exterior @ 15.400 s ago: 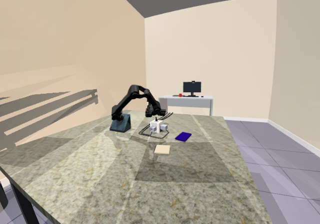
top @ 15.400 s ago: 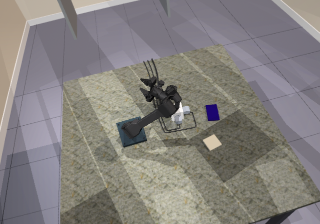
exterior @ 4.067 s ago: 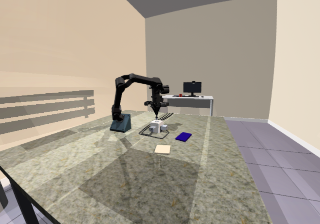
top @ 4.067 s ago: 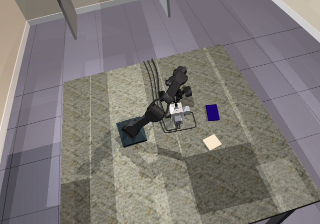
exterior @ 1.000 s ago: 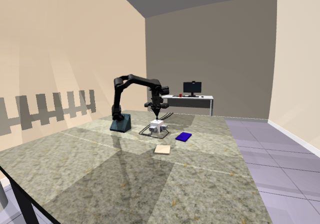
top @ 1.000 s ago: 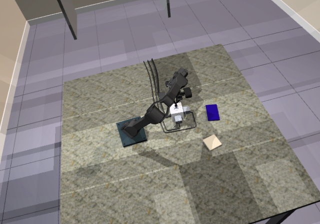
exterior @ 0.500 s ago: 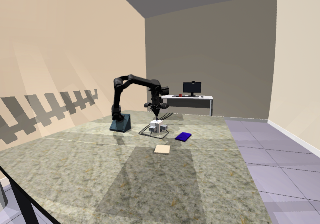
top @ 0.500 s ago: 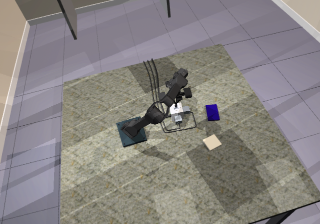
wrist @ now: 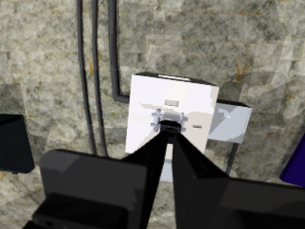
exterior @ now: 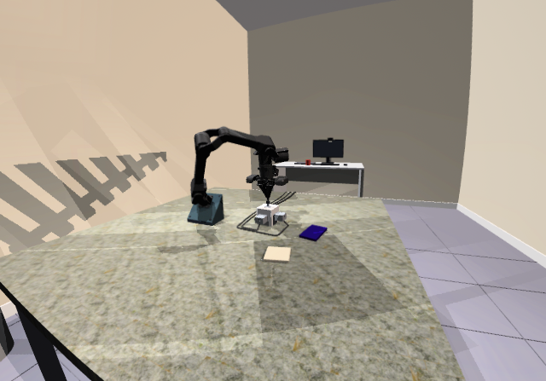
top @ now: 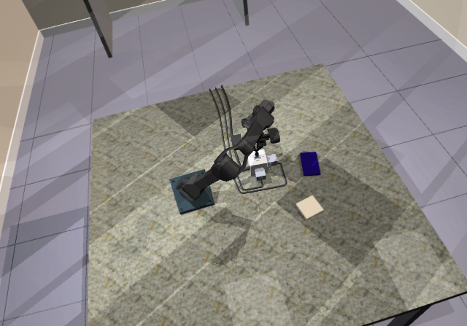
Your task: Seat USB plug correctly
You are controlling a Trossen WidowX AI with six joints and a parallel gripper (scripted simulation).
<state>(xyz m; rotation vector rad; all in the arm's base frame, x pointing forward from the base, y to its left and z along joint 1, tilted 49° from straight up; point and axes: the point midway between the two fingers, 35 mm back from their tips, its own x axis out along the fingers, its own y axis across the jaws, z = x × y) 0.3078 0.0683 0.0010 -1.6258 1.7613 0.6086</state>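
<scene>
The dark USB plug is 2 cm below my gripper tip. Also, from my gripper tip: dark blue flat block: 22 cm ahead, 7 cm to the right, 11 cm below; then USB socket: 5 cm below; then beige flat block: 12 cm ahead, 26 cm to the right, 11 cm below.
</scene>
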